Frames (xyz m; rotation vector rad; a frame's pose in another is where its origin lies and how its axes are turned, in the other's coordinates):
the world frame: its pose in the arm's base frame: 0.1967 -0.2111 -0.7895 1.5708 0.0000 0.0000
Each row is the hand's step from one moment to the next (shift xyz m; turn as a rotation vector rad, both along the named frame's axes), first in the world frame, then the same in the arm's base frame.
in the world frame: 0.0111 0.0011 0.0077 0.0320 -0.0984 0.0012
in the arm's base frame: 0.0111 -0.0077 0.0011 0.0320 -0.0012 -0.0984
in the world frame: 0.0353 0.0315 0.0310 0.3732 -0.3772 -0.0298
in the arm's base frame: 0.0353 -0.0310 0.0315 0.3732 0.0298 -0.3772
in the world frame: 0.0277 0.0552 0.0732 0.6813 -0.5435 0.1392
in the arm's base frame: 0.0277 -0.0732 0.0552 0.6813 -0.1392 -0.5435
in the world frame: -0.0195 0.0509 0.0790 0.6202 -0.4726 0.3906
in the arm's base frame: -0.0195 -0.0790 0.0509 0.6202 -0.3906 -0.4726
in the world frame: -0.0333 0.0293 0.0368 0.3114 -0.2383 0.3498
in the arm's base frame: -0.0333 -0.0368 0.0293 0.3114 -0.3498 -0.2383
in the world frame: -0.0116 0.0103 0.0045 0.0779 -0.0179 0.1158
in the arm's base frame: -0.0116 -0.0045 0.0103 0.0779 -0.1158 -0.0179
